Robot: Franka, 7 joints.
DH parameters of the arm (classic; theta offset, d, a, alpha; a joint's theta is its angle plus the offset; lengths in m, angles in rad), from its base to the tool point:
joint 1: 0 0.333 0 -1.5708
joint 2: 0 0 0 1.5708
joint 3: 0 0.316 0.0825 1.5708
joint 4: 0 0 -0.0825 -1.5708
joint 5: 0 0.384 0 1.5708
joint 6: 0 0 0.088 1.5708
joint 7: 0 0.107 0 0
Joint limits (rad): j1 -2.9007..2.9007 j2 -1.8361..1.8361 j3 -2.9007..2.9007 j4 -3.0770..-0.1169 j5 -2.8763..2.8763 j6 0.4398..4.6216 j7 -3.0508..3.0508
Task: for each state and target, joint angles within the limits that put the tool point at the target. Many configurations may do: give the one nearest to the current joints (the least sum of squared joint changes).
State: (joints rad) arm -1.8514 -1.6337 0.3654 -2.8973 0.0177 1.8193 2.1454
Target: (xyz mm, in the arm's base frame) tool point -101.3 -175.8 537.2
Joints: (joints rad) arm -2.1275 -1.3947 0.0513 -2.8571 -0.0758 1.9278 2.1454
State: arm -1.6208 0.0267 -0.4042 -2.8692 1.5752 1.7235 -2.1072
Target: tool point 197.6 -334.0 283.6
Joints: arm -1.2574 -0.0672 -0.0462 -2.6863 1.6100 1.6225 -2.1072
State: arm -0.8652 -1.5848 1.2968 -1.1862 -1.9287 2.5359 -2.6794
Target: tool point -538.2 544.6 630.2
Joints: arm -0.2389 -1.5095 1.0038 -0.9980 -1.9286 2.4475 -2.6794
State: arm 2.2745 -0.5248 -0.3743 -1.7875 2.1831 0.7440 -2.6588
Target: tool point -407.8 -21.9 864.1
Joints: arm 2.6750 -0.2230 0.1873 -1.6641 2.1788 0.9760 -2.6588
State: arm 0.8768 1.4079 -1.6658 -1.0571 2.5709 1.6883 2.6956
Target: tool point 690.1 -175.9 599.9
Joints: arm 0.6261 1.2155 -1.8318 -1.4756 2.5380 1.7192 2.6956
